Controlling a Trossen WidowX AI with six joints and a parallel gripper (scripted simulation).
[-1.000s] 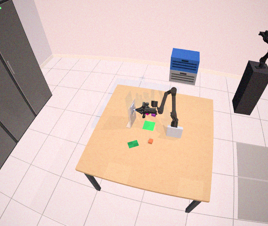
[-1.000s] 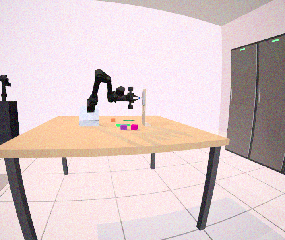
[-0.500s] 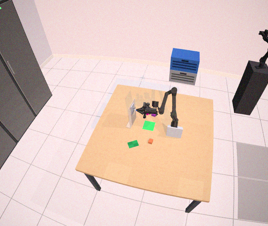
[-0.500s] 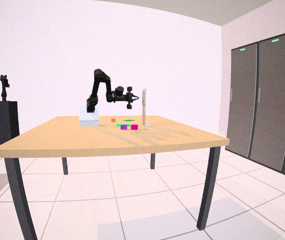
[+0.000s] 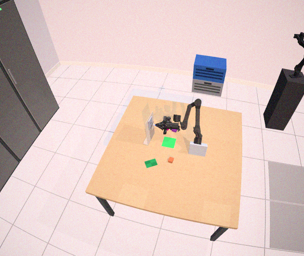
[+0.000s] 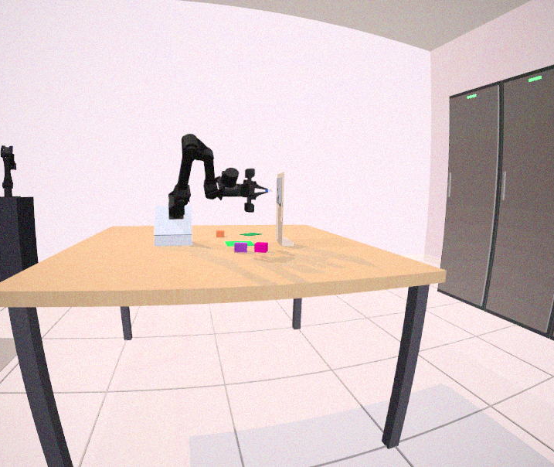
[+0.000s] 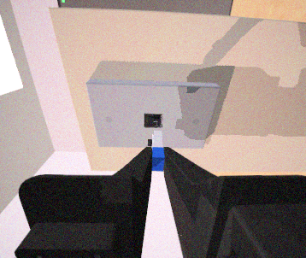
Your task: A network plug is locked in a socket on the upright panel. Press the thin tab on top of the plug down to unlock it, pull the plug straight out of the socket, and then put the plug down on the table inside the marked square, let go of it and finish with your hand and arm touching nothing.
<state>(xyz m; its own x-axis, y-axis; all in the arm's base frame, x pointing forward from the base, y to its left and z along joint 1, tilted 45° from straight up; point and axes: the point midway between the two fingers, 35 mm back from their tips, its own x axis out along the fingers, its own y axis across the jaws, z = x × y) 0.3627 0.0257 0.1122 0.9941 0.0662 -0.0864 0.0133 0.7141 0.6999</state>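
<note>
My gripper tip is 23 cm above the bright green marked square and 12 cm past it. The rest, counted from my gripper tip: magenta cube 22 cm below, 18 cm to the right, 7 cm behind; blue network plug 1 cm ahead; upright panel 9 cm below, 6 cm ahead, 1 cm to the right.
</note>
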